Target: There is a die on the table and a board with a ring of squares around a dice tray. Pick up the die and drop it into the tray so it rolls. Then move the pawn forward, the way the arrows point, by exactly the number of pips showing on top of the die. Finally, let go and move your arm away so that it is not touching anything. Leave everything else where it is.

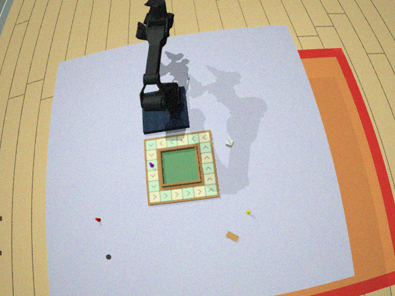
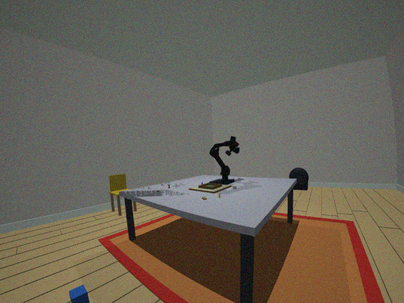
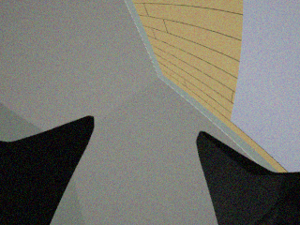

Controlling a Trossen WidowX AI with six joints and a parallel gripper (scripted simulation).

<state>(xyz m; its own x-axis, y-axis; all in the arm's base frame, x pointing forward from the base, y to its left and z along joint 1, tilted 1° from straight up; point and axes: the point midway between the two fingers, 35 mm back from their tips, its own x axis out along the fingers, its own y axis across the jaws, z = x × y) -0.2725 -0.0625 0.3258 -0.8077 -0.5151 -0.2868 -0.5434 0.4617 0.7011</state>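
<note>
The white die lies 480 mm ahead of my gripper tip, 310 mm to the left of it and 330 mm below it. Round my gripper tip: red pawn: 780 mm ahead, 250 mm to the right, 330 mm below; then purple pawn: 550 mm ahead, 10 mm to the right, 320 mm below; then green dice tray: 570 mm ahead, 100 mm to the left, 340 mm below.
</note>
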